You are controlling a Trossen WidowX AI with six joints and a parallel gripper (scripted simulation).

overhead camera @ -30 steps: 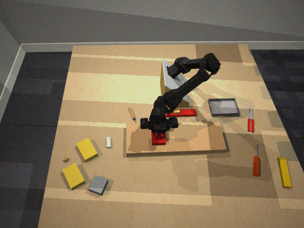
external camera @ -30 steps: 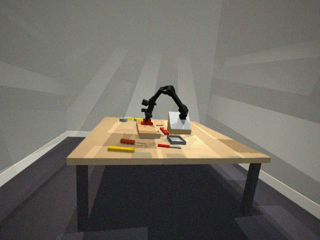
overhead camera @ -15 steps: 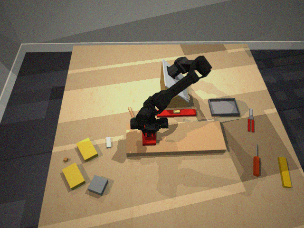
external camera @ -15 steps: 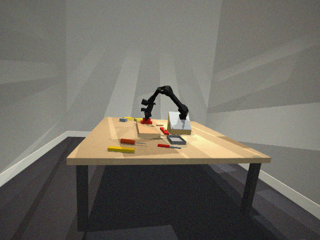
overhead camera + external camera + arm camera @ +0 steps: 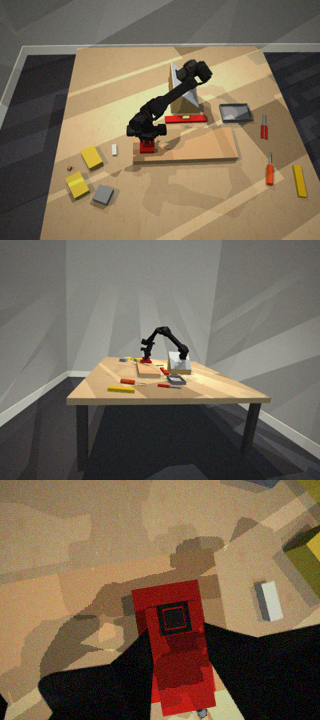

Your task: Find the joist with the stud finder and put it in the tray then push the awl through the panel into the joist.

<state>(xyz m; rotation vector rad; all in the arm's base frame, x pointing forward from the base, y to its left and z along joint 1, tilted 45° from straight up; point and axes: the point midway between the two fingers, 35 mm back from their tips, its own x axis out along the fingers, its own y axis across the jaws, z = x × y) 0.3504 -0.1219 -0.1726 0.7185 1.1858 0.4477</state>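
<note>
Right now my gripper tip is 19 cm past the grey tray, 52 cm to the right of it and 5 cm above it. From my gripper tip the other things lie so: red stud finder (2 cm above); then awl (16 cm behind, 2 cm to the right, 6 cm below); then square indicator (1 cm ahead, 3 cm above).
</note>
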